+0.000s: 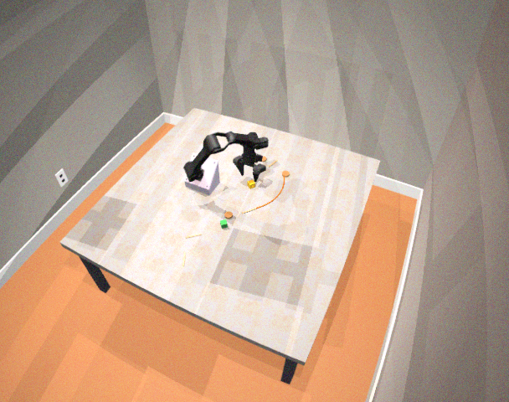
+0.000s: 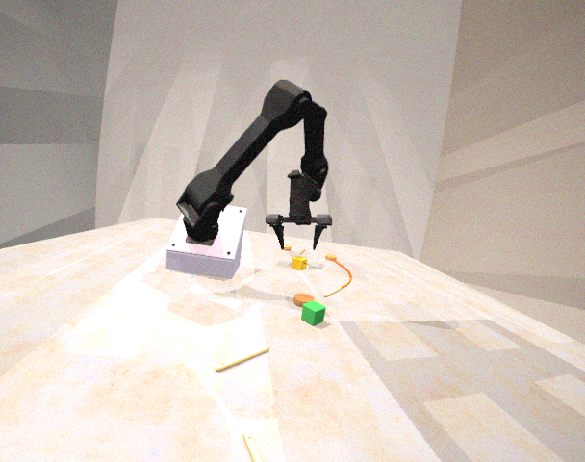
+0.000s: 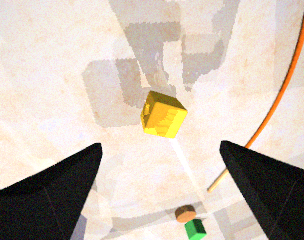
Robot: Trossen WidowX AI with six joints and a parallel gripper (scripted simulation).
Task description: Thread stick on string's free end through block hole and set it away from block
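Right now my gripper tip is 1 cm short of the yellow wooden block and 4 cm above it. Round my gripper tip: thin wooden stick: 9 cm ahead, 15 cm to the right, 5 cm below; then green cube: 1 cm ahead, 30 cm to the right, 4 cm below.
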